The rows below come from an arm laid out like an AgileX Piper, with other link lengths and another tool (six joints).
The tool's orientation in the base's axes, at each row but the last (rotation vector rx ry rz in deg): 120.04 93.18 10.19; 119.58 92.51 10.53; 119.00 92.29 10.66; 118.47 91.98 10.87; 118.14 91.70 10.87; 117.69 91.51 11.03; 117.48 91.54 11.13; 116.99 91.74 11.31; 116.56 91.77 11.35; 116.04 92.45 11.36
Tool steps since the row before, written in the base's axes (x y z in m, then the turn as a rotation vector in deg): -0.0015 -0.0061 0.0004 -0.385 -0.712 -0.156; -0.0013 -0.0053 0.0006 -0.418 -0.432 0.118; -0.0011 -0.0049 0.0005 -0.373 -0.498 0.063; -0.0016 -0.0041 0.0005 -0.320 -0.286 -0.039; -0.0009 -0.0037 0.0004 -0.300 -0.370 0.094; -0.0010 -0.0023 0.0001 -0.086 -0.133 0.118; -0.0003 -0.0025 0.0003 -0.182 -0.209 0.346; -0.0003 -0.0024 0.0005 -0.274 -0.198 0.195; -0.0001 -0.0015 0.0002 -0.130 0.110 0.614; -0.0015 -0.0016 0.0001 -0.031 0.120 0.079
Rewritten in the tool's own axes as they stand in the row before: -0.0062 0.0000 0.0008 -0.751 -0.279 0.195; -0.0055 0.0001 0.0005 -0.549 -0.233 -0.139; -0.0050 0.0001 0.0006 -0.587 -0.208 -0.054; -0.0044 -0.0005 0.0002 -0.353 -0.247 -0.010; -0.0038 0.0000 0.0004 -0.453 -0.152 -0.089; -0.0025 -0.0004 0.0002 -0.173 0.005 -0.095; -0.0025 0.0003 0.0004 -0.319 0.046 -0.305; -0.0024 0.0004 0.0002 -0.304 -0.109 -0.220; -0.0015 0.0002 0.0003 -0.062 0.175 -0.610; -0.0019 -0.0010 -0.0002 0.087 -0.004 -0.118
